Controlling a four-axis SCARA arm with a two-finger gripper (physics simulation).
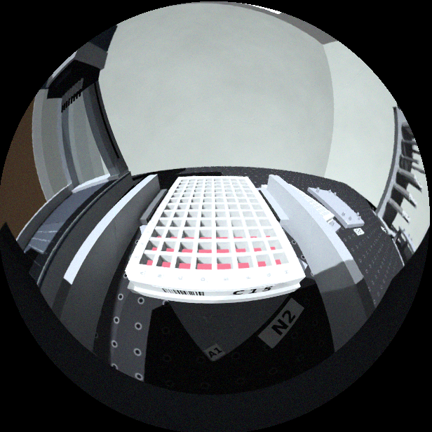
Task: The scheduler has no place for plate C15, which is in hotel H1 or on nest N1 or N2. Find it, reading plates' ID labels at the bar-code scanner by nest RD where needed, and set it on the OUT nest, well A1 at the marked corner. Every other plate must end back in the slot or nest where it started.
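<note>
Plate C15 (pixel 212 225) is a white grid plate with red in its near wells. Its near edge shows a bar code and the label C15. My gripper (pixel 213 181) is shut on it, with one pale finger along each long side. The plate is held level above the deck. Nest N2 (pixel 215 325) lies in dark shadow below and in front of the plate, turned relative to it. Its N2 label (pixel 282 322) and A1 label (pixel 215 351) show. Most of the nest is hidden or too dark to make out.
Part of another white plate (pixel 318 209) shows behind the right finger. A pale nest with small pins (pixel 337 206) is beside it. A slotted rack (pixel 388 175) stands at the far right. A tall column with a dark head (pixel 75 72) stands at the left.
</note>
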